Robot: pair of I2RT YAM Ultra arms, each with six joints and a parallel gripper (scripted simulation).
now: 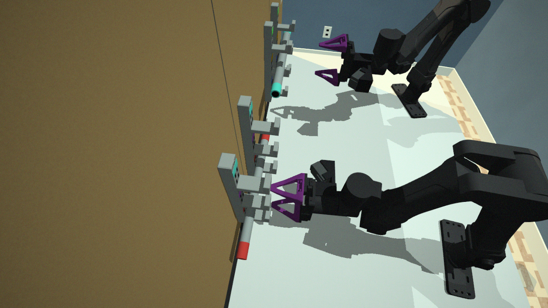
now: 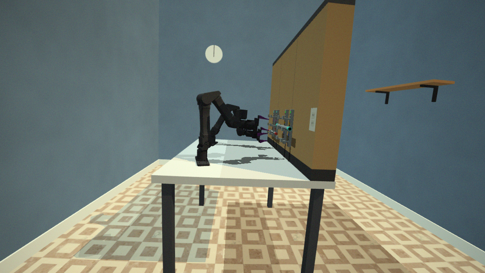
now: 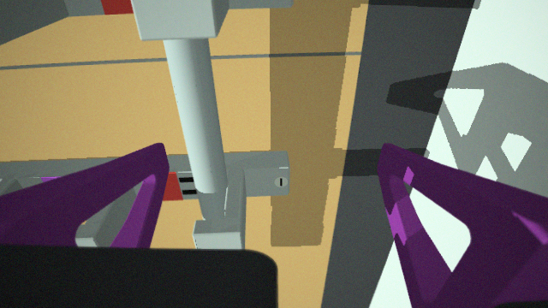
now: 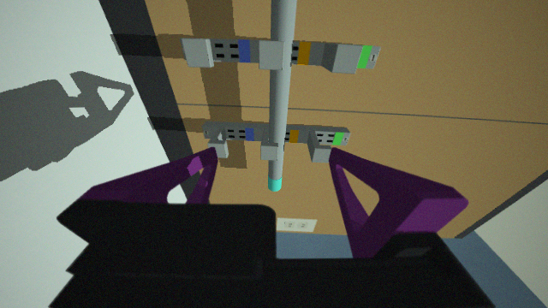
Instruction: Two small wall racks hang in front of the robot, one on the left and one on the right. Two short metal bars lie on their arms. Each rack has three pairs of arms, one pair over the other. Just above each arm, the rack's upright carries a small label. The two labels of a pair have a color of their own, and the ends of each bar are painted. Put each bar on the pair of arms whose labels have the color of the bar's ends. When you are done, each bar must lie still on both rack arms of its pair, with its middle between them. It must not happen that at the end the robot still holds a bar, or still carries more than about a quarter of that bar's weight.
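Right now the red-ended bar is 4 cm ahead of my left hand, 4 cm above it and 1 cm to the right of it. Also, from my left hand: white wall socket: 78 cm to the right, 18 cm above, 6 cm ahead; brown wall panel: 31 cm above, 23 cm to the right, 13 cm ahead; cyan-ended bar: 40 cm to the right, 11 cm above, 2 cm ahead.
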